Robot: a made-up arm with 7 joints.
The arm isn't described. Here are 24 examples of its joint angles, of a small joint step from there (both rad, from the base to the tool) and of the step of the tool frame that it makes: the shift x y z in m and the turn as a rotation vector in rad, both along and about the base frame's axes.
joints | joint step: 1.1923 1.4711 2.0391 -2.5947 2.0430 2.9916 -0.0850 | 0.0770 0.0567 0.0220 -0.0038 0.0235 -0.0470 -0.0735
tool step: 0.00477 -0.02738 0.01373 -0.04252 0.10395 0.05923
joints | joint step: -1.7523 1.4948 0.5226 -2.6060 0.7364 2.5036 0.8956 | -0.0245 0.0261 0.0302 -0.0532 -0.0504 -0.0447 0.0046
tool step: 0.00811 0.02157 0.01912 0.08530 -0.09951 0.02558
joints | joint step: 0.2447 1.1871 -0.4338 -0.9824 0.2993 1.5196 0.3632 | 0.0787 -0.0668 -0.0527 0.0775 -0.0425 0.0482 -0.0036
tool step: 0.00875 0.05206 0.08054 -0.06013 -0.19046 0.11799
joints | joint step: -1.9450 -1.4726 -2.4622 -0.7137 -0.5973 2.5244 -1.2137 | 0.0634 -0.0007 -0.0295 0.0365 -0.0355 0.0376 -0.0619
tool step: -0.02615 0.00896 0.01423 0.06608 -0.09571 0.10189
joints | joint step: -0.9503 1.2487 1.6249 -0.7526 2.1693 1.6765 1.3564 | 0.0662 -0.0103 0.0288 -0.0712 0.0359 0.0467 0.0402
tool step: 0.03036 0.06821 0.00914 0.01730 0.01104 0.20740
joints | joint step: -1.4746 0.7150 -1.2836 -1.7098 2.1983 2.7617 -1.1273 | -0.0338 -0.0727 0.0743 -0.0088 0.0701 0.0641 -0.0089
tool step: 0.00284 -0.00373 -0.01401 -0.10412 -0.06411 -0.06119
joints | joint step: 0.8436 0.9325 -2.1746 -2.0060 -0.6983 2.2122 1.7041 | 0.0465 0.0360 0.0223 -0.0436 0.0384 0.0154 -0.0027
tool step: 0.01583 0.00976 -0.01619 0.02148 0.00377 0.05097
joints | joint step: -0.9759 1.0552 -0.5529 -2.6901 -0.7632 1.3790 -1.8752 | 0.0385 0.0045 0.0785 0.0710 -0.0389 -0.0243 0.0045
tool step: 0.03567 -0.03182 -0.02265 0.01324 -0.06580 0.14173
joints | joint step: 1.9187 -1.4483 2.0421 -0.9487 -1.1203 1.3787 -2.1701 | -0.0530 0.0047 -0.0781 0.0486 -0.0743 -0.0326 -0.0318
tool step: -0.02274 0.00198 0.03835 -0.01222 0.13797 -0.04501
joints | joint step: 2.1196 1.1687 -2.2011 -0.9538 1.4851 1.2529 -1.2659 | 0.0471 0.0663 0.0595 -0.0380 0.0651 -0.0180 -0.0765
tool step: -0.01223 0.03173 -0.04176 -0.08113 0.06294 0.15153
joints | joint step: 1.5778 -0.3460 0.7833 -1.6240 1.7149 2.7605 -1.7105 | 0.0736 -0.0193 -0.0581 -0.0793 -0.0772 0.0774 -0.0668
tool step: 0.00098 0.00057 -0.01398 0.07669 -0.09559 -0.09554
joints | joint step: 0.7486 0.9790 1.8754 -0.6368 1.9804 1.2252 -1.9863 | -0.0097 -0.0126 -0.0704 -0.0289 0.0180 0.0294 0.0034
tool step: -0.00581 0.00821 -0.00836 -0.06846 -0.05588 -0.00887
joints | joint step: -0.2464 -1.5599 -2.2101 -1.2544 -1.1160 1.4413 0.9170 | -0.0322 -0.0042 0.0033 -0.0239 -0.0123 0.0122 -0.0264
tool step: 0.00197 0.00764 -0.00462 -0.02521 -0.01084 0.01104
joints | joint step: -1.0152 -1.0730 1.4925 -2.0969 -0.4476 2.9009 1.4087 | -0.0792 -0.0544 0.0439 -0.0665 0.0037 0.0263 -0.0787
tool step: 0.01926 -0.04397 -0.02999 -0.14436 0.05423 -0.07832
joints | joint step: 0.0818 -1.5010 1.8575 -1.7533 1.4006 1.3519 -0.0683 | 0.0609 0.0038 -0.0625 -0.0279 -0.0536 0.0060 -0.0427
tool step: -0.01459 -0.00656 0.03067 0.05674 -0.02819 0.08175
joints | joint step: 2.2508 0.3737 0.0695 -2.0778 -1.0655 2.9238 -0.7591 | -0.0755 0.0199 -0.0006 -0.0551 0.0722 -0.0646 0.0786
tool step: 0.04553 0.01923 -0.03318 -0.09826 -0.03211 -0.23168
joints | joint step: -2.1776 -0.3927 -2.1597 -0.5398 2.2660 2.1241 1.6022 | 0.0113 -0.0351 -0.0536 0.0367 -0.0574 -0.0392 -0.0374
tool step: 0.02110 0.00195 -0.00656 0.04066 -0.03543 -0.11072
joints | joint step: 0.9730 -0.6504 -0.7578 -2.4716 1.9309 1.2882 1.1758 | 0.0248 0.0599 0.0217 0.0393 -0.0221 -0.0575 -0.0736
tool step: 0.00342 0.01700 0.00278 -0.00362 -0.09172 0.01840
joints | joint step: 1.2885 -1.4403 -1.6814 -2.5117 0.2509 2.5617 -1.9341 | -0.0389 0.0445 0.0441 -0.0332 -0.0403 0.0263 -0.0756
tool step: -0.00062 -0.00631 0.01874 -0.11705 -0.11711 -0.01506
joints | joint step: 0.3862 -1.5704 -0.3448 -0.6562 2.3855 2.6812 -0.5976 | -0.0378 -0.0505 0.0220 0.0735 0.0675 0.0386 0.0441
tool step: -0.04080 0.02652 -0.05382 -0.05986 -0.13462 0.01690
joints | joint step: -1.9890 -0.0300 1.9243 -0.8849 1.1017 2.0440 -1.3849 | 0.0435 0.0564 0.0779 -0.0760 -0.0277 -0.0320 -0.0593
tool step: 0.02877 0.01345 -0.01929 -0.02278 0.02239 0.13109
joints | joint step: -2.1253 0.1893 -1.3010 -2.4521 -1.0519 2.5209 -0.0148 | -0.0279 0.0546 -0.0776 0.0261 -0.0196 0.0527 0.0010
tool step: 0.01246 0.04227 0.01340 0.04513 0.03268 -0.05099
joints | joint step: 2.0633 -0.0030 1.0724 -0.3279 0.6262 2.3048 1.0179 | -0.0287 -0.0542 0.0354 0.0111 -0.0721 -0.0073 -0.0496
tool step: 0.02059 -0.02896 0.00459 0.11375 0.05179 -0.08227
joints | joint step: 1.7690 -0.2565 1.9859 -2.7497 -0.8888 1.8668 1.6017 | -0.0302 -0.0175 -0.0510 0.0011 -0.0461 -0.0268 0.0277
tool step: -0.00823 0.02522 0.00301 0.05427 0.04160 -0.05272
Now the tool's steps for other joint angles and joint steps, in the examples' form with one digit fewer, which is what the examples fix.
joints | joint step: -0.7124 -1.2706 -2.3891 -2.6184 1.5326 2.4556 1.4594 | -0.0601 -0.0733 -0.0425 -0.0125 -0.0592 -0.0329 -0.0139
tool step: 0.0173 -0.0012 -0.0024 -0.0732 -0.0332 -0.0434
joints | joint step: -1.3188 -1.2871 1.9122 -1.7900 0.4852 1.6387 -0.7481 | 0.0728 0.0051 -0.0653 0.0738 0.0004 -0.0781 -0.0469
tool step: -0.0276 0.0534 0.0405 0.0233 0.0121 0.0965
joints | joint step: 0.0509 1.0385 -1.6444 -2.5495 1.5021 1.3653 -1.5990 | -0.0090 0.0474 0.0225 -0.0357 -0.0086 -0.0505 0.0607
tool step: -0.0098 0.0137 -0.0076 0.1042 0.0197 -0.0609
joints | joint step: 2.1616 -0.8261 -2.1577 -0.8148 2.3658 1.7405 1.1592 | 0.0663 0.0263 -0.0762 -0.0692 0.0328 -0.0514 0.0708
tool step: 0.0235 0.0286 -0.0189 -0.0242 0.0346 0.1356
